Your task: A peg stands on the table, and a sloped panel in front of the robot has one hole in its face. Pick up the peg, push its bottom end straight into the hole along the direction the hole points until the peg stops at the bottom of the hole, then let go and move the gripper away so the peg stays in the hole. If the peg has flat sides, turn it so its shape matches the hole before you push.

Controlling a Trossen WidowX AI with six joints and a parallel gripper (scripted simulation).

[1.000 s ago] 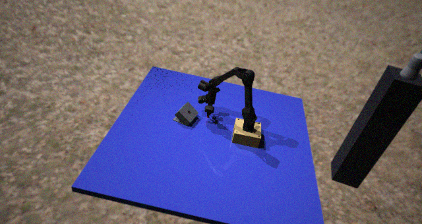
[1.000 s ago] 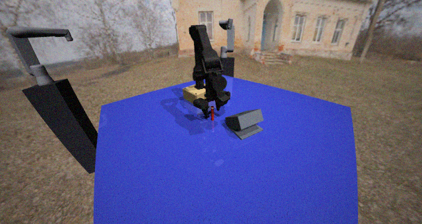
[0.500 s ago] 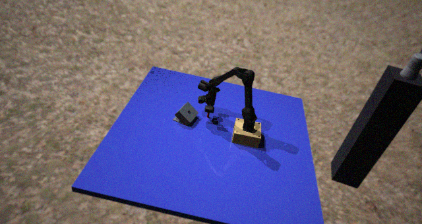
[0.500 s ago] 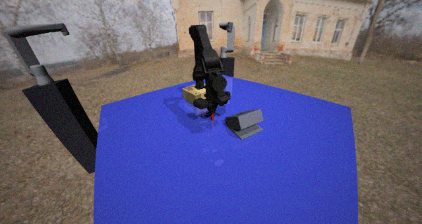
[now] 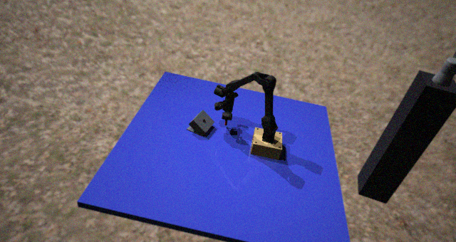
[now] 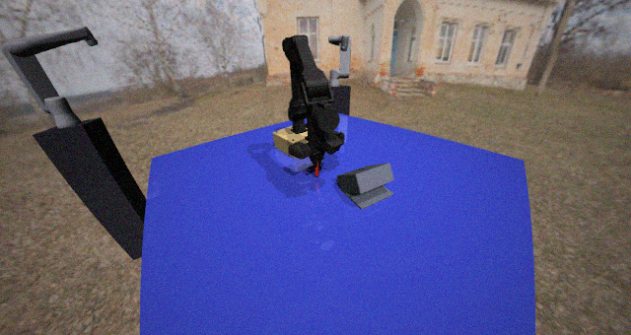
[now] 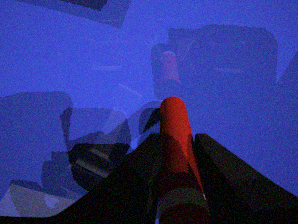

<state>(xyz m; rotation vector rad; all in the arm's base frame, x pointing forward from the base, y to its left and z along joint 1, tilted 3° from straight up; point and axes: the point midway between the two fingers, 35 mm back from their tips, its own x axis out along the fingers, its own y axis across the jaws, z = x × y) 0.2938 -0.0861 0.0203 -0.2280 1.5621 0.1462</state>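
My gripper tip is now 130 mm short of the grey sloped panel, 90 mm to the right of it and 10 mm above it. Round my gripper tip: grey foot plate: 150 mm ahead, 90 mm to the left, 50 mm below; then red peg: 20 mm above.
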